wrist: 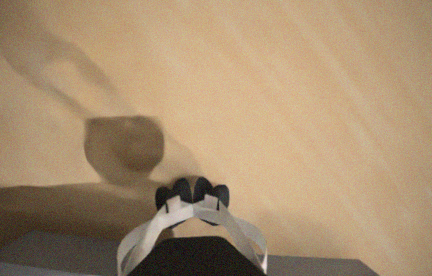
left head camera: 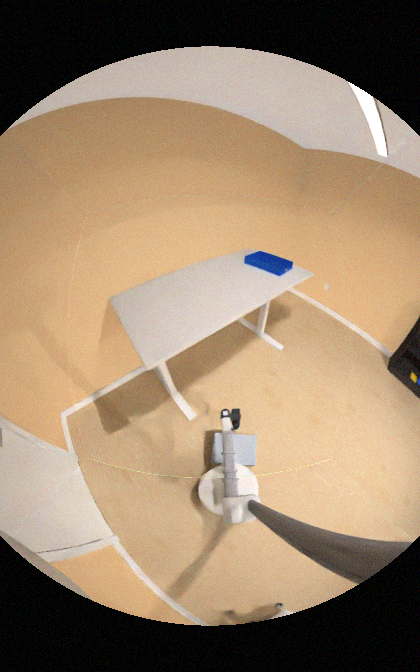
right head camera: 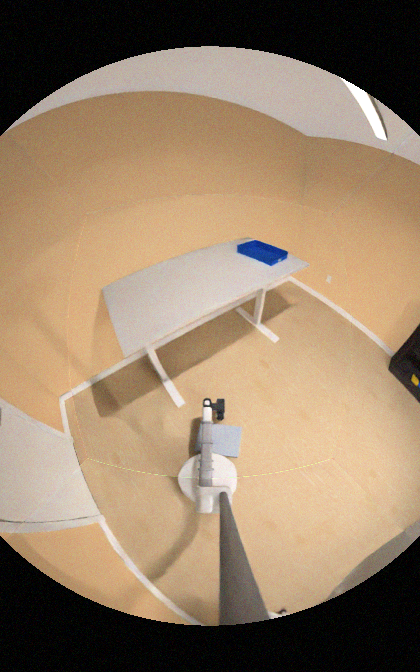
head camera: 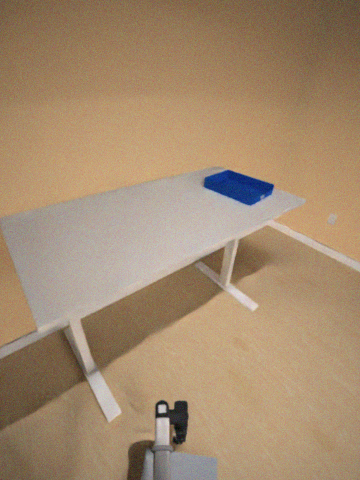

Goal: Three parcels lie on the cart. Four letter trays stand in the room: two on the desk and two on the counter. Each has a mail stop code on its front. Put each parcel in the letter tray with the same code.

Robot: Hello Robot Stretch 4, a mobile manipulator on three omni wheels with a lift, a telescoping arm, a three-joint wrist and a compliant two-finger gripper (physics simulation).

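Frame: origin at the robot's base, x up, y left, z back, level; centimetres.
Where they show: gripper, fingertip midpoint: (wrist: 192,193) (head camera: 178,441).
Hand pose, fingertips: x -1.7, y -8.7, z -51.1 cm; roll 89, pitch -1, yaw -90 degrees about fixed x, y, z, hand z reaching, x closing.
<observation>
Things, the pixels of their top centre, and the offset from my fingertips. "spot": a spot on its surface instead. Level surfaces: height alone.
- blue letter tray, top centre: (head camera: 239,181) dx +100.4, dy -38.3, dz -101.9 cm
- long white table, surface height: dx +93.9 cm
- blue-grey slab, surface spot: (head camera: 195,466) spot: dx +5.4, dy -6.9, dz +11.7 cm
A blue letter tray (head camera: 239,187) (left head camera: 268,263) (right head camera: 262,252) stands near the far right corner of a long white table (head camera: 125,235) (left head camera: 190,305) (right head camera: 170,300). A small pale label shows on its front, but its code is too small to read. My gripper (wrist: 192,193) is shut, with its black fingertips together and nothing between them. It hangs above the floor in front of the robot, short of the table, and also shows small in the head view (head camera: 179,441). The cart, the parcels and the other letter trays cannot be made out.
A blue-grey slab (head camera: 195,466) (left head camera: 246,450) (right head camera: 229,441) lies at the front of the robot's round base (left head camera: 210,487) (right head camera: 187,477). The white table legs (head camera: 80,345) stand ahead on the left. A black unit (left head camera: 407,360) (right head camera: 407,357) with a yellow item stands at the right edge.
</observation>
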